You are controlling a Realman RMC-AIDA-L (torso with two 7-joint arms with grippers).
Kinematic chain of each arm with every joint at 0, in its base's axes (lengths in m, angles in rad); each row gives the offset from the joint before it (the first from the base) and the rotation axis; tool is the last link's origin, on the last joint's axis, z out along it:
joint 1: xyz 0 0 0.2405 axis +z
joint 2: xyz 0 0 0 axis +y
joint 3: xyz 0 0 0.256 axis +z
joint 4: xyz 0 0 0 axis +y
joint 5: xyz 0 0 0.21 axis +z
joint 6: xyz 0 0 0 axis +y
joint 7: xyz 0 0 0.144 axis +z
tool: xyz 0 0 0
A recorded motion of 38 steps. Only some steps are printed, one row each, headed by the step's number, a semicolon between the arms.
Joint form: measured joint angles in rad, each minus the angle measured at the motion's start. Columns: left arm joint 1, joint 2, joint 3, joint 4, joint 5, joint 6, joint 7; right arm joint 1, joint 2, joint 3, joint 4, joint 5, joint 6, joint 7.
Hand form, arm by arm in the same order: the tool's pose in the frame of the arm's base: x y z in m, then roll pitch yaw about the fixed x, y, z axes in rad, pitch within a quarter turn. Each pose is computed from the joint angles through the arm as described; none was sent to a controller.
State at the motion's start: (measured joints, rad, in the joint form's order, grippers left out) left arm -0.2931 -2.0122 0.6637 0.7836 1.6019 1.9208 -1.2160; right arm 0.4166 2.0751 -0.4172 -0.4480 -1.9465 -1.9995 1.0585
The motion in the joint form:
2: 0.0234 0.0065 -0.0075 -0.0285 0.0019 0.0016 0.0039; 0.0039 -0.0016 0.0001 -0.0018 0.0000 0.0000 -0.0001
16: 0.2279 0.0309 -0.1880 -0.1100 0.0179 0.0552 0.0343; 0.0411 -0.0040 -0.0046 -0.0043 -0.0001 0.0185 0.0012
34: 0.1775 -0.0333 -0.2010 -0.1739 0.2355 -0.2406 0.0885; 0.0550 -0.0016 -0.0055 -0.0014 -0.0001 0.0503 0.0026
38: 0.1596 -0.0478 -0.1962 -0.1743 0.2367 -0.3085 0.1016; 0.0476 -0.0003 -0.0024 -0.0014 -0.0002 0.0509 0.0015
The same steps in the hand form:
2: -0.2835 0.2570 0.0840 -2.7450 -0.8507 0.0520; 0.2677 0.2515 0.0163 -3.0558 0.9550 -0.2604
16: -0.3451 0.1818 0.1072 -2.5660 -0.9281 0.1728; 0.2599 0.2635 0.0161 -3.0425 0.9401 -0.2236
34: -0.3722 0.2037 0.0499 -2.6403 -0.7710 0.4543; 0.2582 0.2701 0.0132 -3.0260 0.9279 -0.2212
38: -0.3742 0.2141 0.0436 -2.5997 -0.7481 0.4510; 0.2601 0.2683 0.0130 -3.0221 0.9301 -0.2267

